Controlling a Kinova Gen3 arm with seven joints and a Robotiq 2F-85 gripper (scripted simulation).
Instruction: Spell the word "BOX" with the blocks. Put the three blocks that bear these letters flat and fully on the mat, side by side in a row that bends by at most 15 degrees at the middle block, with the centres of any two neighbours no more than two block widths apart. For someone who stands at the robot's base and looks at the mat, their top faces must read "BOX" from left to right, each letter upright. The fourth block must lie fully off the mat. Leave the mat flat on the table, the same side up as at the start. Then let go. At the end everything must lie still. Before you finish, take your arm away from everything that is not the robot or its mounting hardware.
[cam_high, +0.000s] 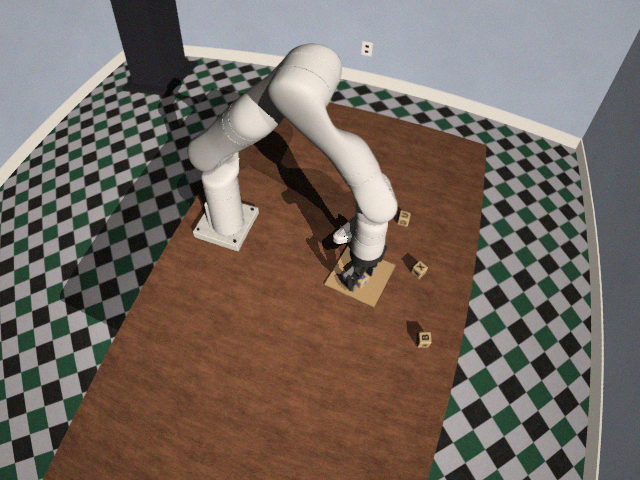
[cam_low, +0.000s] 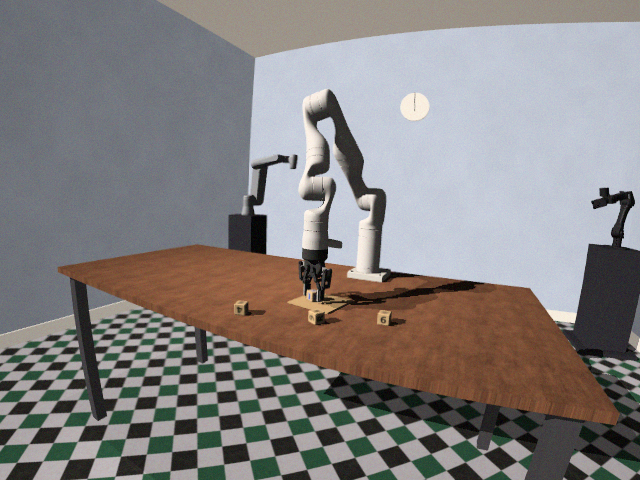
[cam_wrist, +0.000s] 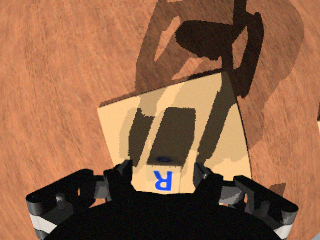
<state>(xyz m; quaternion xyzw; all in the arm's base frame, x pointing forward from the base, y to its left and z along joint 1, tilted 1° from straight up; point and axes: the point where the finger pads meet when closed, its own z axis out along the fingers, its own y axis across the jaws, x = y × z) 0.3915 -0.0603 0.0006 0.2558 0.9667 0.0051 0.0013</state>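
Right now my hand is 20 mm to the right of the tan mat and 20 mm above it.
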